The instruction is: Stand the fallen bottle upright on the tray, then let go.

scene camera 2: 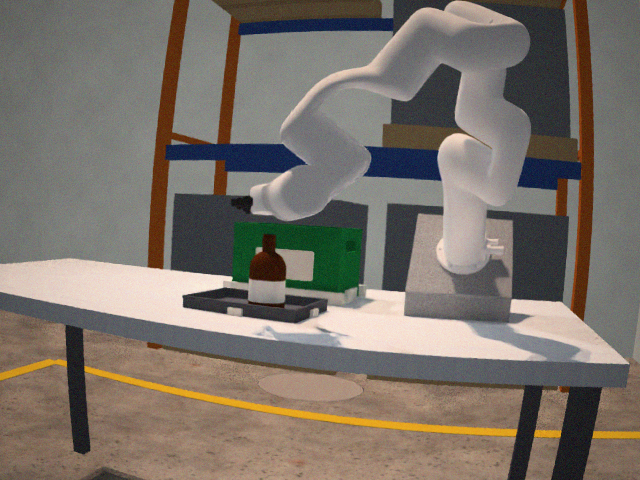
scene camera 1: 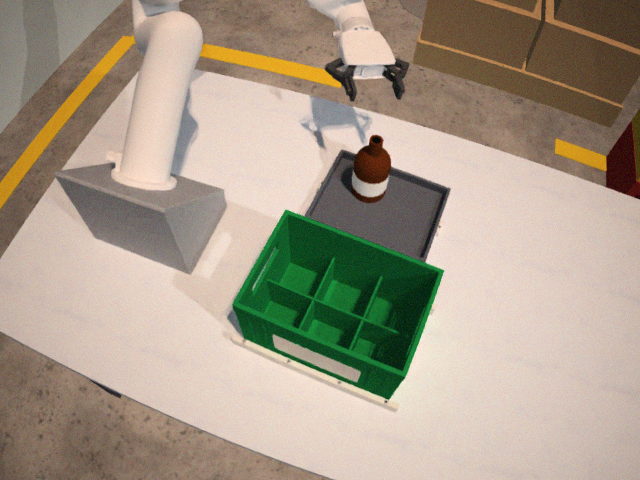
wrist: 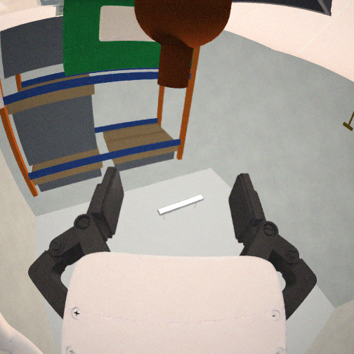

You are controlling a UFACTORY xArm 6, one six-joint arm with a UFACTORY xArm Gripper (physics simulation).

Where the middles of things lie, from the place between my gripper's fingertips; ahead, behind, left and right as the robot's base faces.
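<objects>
Going by their middles, the brown bottle [scene camera 2: 267, 274] is the nearest to my hand of the things named here. I see the bottle 130 mm below my hand, 20 mm ahead of it and 60 mm to the right of it, whereas the pale strip [scene camera 1: 367, 396] is 200 mm below my hand, 30 mm ahead of it and 470 mm to the right of it.
</objects>
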